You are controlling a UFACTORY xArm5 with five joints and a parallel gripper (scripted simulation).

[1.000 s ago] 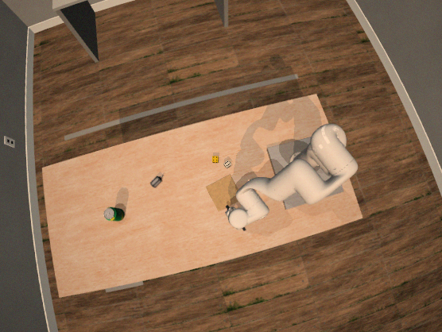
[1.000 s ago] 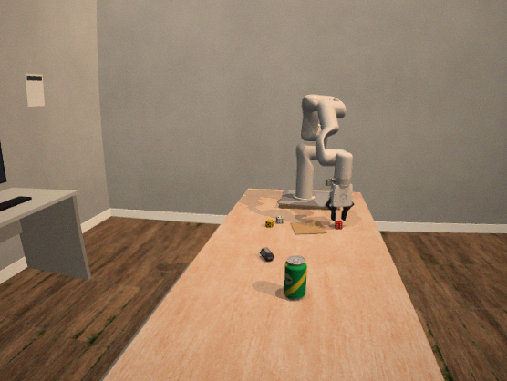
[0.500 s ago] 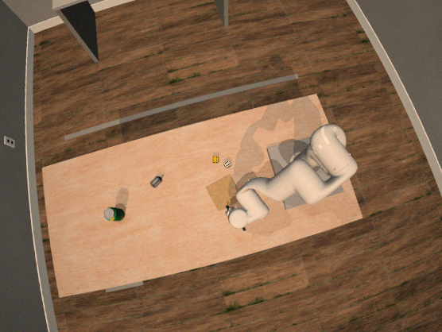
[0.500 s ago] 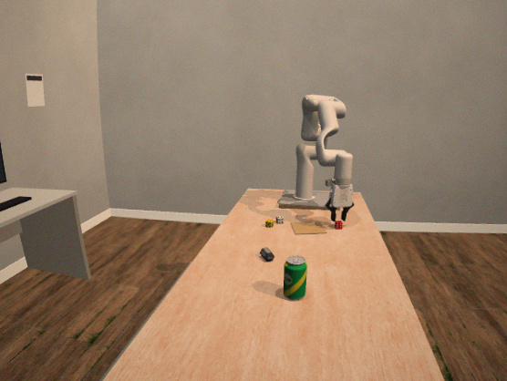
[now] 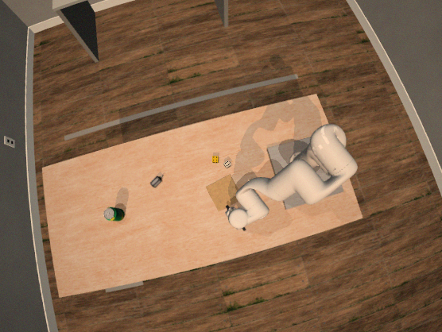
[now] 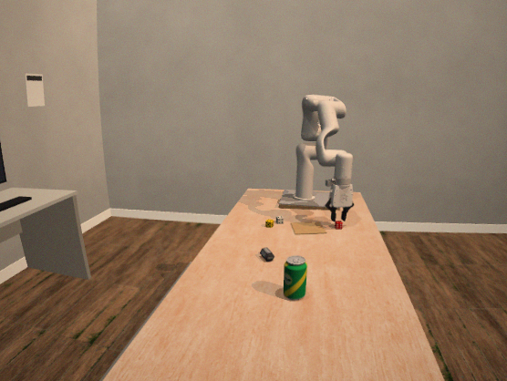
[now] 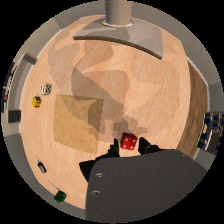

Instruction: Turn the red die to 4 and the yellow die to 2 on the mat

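Now: hand 4 cm above the red die. From my hand the other things lie so: brown mat (13 cm to the right, 5 cm below, 4 cm ahead); then yellow die (30 cm to the right, 7 cm ahead, 4 cm below); then white die (27 cm to the right, 4 cm below, 1 cm ahead).
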